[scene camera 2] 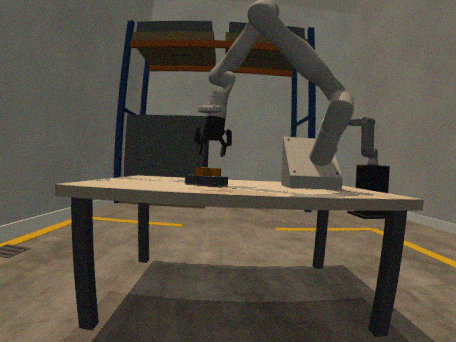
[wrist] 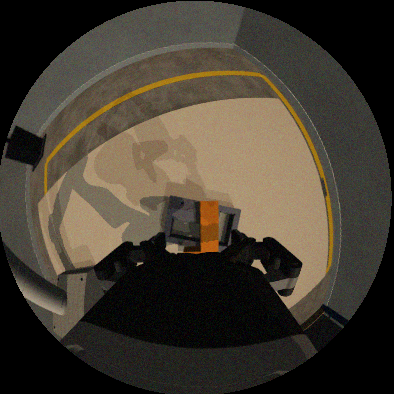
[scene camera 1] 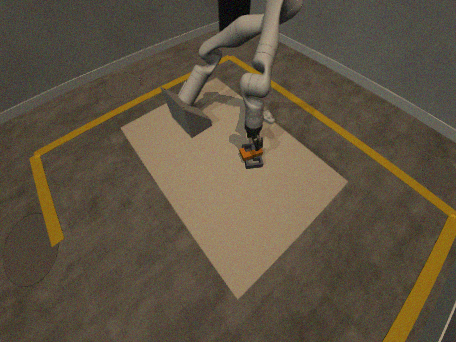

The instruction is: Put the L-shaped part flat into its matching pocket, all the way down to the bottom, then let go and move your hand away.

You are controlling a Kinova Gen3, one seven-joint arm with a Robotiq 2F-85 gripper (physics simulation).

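Frame: origin at the arm's base, x ahead, y left, z up, level; metres.
Seen in the pictures: gripper, fingertip midpoint: (scene camera 2: 210,155) (wrist: 197,238) (scene camera 1: 252,143); arm's base at its link origin: (scene camera 2: 319,158) (wrist: 61,301) (scene camera 1: 185,101).
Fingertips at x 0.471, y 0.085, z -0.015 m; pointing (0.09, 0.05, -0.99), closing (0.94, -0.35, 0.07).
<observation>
Pixels of each thing's top centre, then the offset from my fingertips to it. Level surfaces: height alone.
- orange L-shaped part at its top centre: (wrist: 200,233) (scene camera 2: 209,168) (scene camera 1: 251,150) dz -0.049, dx +0.004, dy -0.008 m
- dark grey pocket block at its top centre: (wrist: 201,225) (scene camera 2: 206,175) (scene camera 1: 252,153) dz -0.078, dx +0.012, dy -0.002 m
- pale table top at its surface level: dz -0.115 m
The orange L-shaped part (scene camera 1: 247,154) (scene camera 2: 208,172) (wrist: 209,220) lies on top of the dark grey pocket block (scene camera 1: 254,165) (scene camera 2: 206,181) (wrist: 186,206). In scene camera 2 it stands clearly above the block's top edge. In the wrist view its long arm crosses the block from rim to rim, with open recess showing on both sides, so it is not down in the pocket. Its other arm is mostly hidden behind the gripper body. My gripper (scene camera 1: 257,145) (scene camera 2: 212,153) (wrist: 197,238) is open and empty, a little above the part, its fingers apart on either side.
The block stands on the pale table top (scene camera 1: 220,215) (scene camera 2: 280,196). A grey slanted pedestal (scene camera 1: 188,119) (scene camera 2: 312,181) carries the arm's base. A blue and orange shelf rack (scene camera 2: 122,100) stands behind the table.
</observation>
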